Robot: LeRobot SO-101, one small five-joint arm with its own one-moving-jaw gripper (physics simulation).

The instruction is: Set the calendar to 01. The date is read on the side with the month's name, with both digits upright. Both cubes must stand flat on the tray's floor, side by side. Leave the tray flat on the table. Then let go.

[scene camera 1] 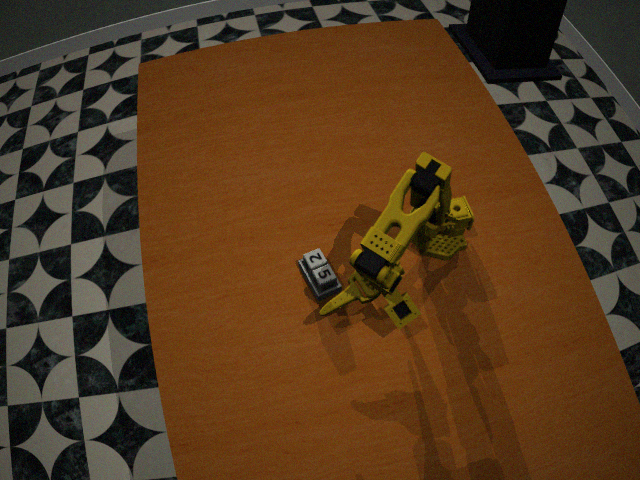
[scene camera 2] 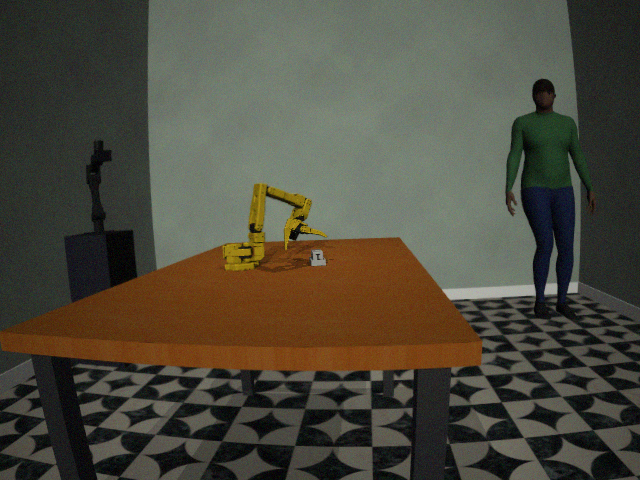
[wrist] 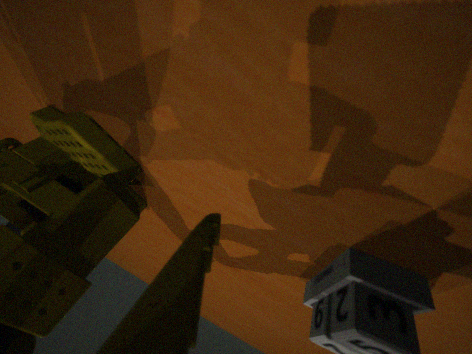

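Observation:
The tray (scene camera 1: 327,295) (scene camera 2: 317,262) (wrist: 395,276) lies flat on the table. Two white cubes stand side by side in it. One cube (scene camera 1: 314,257) (scene camera 2: 317,254) (wrist: 320,316) has a 2 on top; its end face in scene camera 2 shows a 1. The other cube (scene camera 1: 324,274) (wrist: 389,316) has a 5 on top and a 3 on its end. In the wrist view, one long side shows a 2 and a 6 or 9, with a dim dark mark on the tray wall. My gripper (scene camera 1: 342,304) (scene camera 2: 306,242) is wide open and empty, above the table beside the tray's 5-cube end.
The arm's base (scene camera 1: 445,243) (scene camera 2: 240,258) stands on the orange wooden table (scene camera 1: 232,180) (scene camera 2: 310,310). Arm shadows fall around the tray. Beyond the table are a dark pedestal (scene camera 1: 514,36) (scene camera 2: 98,263) and a person (scene camera 2: 547,149) in green.

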